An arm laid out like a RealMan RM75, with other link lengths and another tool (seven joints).
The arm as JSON. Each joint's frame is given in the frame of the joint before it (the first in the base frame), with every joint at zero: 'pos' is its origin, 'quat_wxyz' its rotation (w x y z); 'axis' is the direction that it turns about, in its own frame. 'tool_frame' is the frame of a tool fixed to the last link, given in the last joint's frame.
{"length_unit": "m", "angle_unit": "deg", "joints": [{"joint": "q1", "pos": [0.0, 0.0, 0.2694], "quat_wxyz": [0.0, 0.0, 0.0, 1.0], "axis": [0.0, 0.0, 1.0]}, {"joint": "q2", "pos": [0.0, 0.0, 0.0], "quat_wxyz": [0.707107, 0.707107, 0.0, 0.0], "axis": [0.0, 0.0, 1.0]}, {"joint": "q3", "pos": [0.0, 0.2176, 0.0], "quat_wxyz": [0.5, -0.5, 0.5, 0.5], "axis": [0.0, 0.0, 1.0]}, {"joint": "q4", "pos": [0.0, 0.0, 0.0], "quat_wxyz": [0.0, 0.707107, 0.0, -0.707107], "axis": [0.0, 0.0, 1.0]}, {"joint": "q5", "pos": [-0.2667, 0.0, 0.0], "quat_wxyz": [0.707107, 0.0, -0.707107, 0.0], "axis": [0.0, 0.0, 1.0]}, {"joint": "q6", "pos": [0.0, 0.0, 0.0], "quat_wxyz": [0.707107, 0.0, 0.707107, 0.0], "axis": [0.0, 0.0, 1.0]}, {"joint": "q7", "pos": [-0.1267, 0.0, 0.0], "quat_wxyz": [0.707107, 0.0, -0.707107, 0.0], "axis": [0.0, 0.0, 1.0]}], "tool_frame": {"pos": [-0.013, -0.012, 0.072], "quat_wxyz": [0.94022, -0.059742, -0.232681, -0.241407]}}
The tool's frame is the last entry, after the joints.
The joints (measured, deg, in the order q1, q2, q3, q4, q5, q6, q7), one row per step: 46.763, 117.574, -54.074, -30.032, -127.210, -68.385, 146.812; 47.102, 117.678, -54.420, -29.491, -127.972, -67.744, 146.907; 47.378, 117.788, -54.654, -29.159, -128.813, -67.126, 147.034; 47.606, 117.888, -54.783, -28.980, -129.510, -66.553, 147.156; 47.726, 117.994, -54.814, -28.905, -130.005, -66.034, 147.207; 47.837, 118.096, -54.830, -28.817, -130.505, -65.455, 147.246; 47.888, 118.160, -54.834, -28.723, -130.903, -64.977, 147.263; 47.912, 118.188, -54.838, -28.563, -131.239, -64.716, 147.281; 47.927, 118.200, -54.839, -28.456, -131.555, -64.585, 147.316; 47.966, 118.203, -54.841, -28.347, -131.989, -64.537, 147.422; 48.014, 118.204, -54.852, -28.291, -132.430, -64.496, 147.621; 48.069, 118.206, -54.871, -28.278, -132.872, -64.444, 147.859; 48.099, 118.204, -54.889, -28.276, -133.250, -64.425, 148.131; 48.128, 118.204, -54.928, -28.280, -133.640, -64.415, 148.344; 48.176, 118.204, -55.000, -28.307, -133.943, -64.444, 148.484; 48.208, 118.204, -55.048, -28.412, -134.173, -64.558, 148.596
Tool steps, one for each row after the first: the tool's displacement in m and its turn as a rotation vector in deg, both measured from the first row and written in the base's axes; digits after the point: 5 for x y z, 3 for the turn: 0.00194, -0.00065, -0.00307, -0.303, -0.991, 0.065; 0.00385, -0.00070, -0.00515, -0.440, -1.992, 0.166; 0.00513, -0.00009, -0.00637, -0.392, -2.801, 0.276; 0.00615, 0.00071, -0.00711, -0.206, -3.363, 0.353; 0.00736, 0.00166, -0.00777, 0.040, -3.943, 0.418; 0.00877, 0.00230, -0.00818, 0.252, -4.417, 0.428; 0.01030, 0.00208, -0.00873, 0.257, -4.779, 0.371; 0.01158, 0.00173, -0.00905, 0.197, -5.089, 0.329; 0.01297, 0.00111, -0.00934, 0.030, -5.470, 0.271; 0.01413, 0.00070, -0.00944, -0.108, -5.845, 0.176; 0.01510, 0.00052, -0.00939, -0.206, -6.223, 0.083; 0.01601, 0.00024, -0.00930, -0.303, -6.525, -0.071; 0.01694, -0.00007, -0.00923, -0.422, -6.865, -0.152; 0.01738, -0.00026, -0.00917, -0.553, -7.154, -0.126; 0.01737, -0.00035, -0.00889, -0.674, -7.347, -0.058
